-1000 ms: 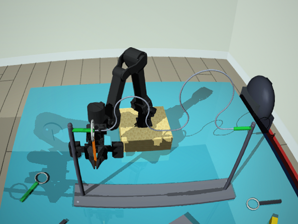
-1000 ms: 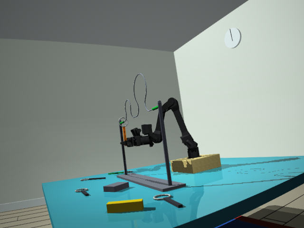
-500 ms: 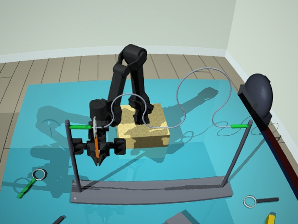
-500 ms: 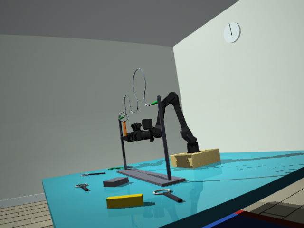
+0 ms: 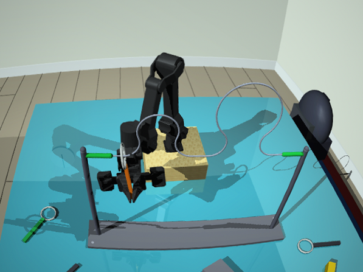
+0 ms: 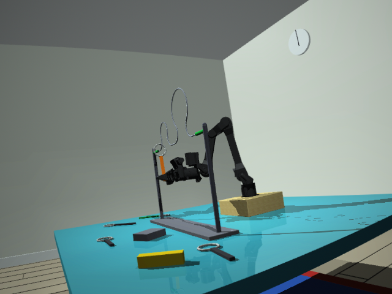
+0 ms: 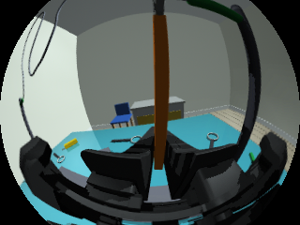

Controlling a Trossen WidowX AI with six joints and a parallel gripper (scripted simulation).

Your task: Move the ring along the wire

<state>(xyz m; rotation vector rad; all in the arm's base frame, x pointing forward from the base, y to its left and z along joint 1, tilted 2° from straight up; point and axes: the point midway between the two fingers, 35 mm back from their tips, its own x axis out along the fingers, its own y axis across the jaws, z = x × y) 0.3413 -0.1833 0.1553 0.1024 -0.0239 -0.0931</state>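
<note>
Right now the ring with orange handle is 4 cm behind my gripper tip, 1 cm to the right of it and 8 cm above it. Also, from my gripper tip: grey block (16 cm ahead, 24 cm to the left, 21 cm below); yellow block (28 cm ahead, 59 cm to the left, 21 cm below).
</note>
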